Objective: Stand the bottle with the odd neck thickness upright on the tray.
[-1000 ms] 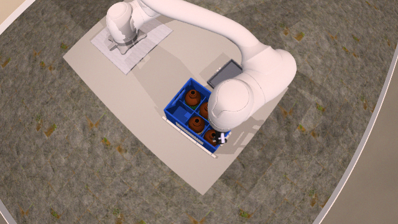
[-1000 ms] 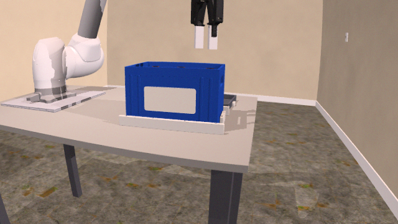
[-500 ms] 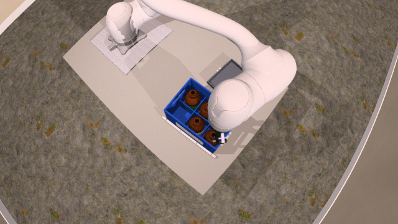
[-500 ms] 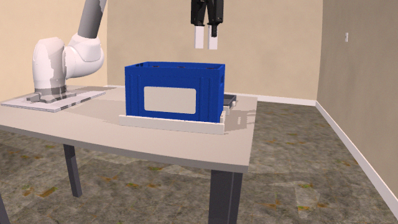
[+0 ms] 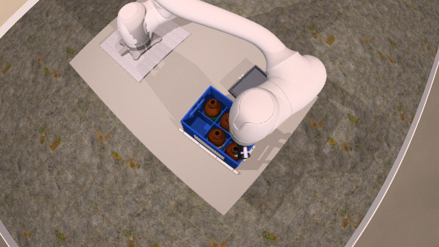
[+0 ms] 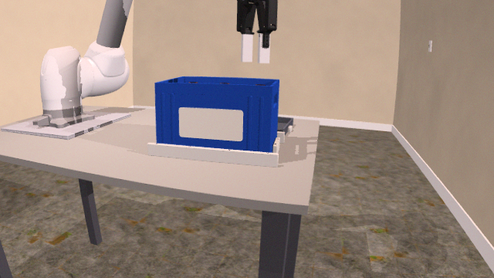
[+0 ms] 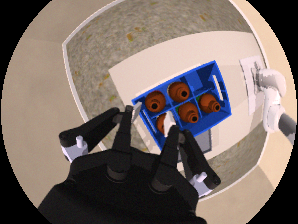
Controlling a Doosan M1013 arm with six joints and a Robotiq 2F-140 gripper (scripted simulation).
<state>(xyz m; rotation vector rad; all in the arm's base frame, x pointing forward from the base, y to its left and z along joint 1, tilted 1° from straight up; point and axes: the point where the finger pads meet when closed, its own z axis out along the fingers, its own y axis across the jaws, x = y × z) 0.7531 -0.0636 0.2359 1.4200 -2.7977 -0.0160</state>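
Right now my hand is 170 mm above the bottle. Also, from my hand: crate (100 mm behind, 30 mm to the left, 170 mm below); dark grey tray (100 mm behind, 290 mm to the left, 240 mm below).
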